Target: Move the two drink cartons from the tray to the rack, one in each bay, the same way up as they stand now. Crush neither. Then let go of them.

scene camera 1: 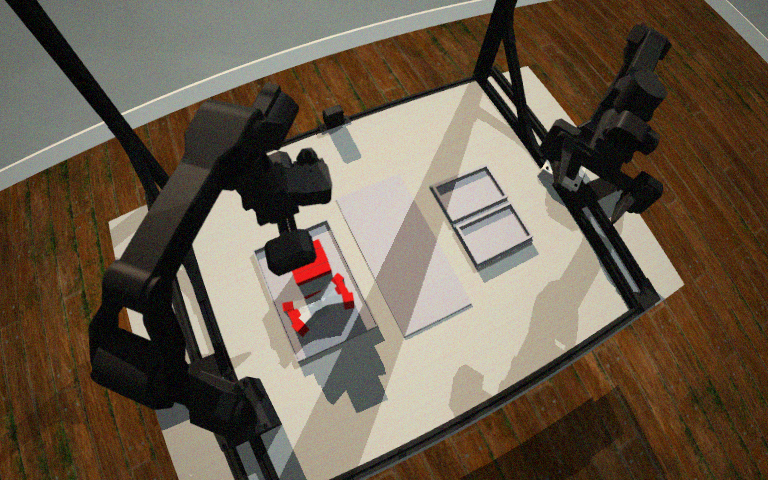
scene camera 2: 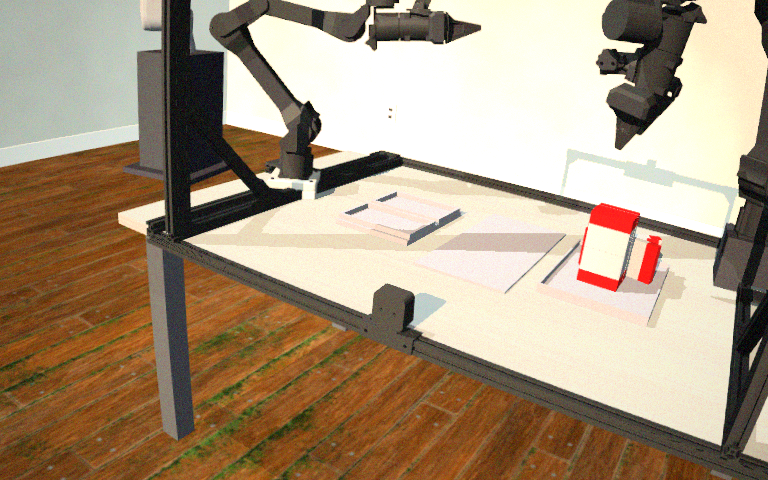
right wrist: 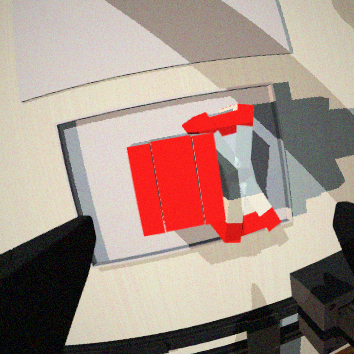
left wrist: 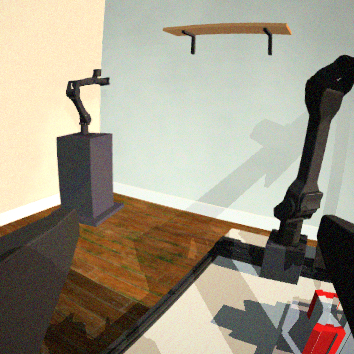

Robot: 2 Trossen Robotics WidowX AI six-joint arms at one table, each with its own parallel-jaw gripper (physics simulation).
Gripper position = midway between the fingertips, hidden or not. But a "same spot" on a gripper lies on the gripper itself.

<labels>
My left gripper shows in scene camera 1, in scene camera 2 and in the left wrist view [203, 225]; in the right wrist view it is out of frame. My right gripper shows in scene camera 1 [302, 236], in scene camera 2 [628, 141] and in the right wrist view [218, 222]; in the left wrist view it is out of frame. The same spot on my left gripper: [scene camera 1: 559, 154] is [scene camera 2: 449, 32].
</labels>
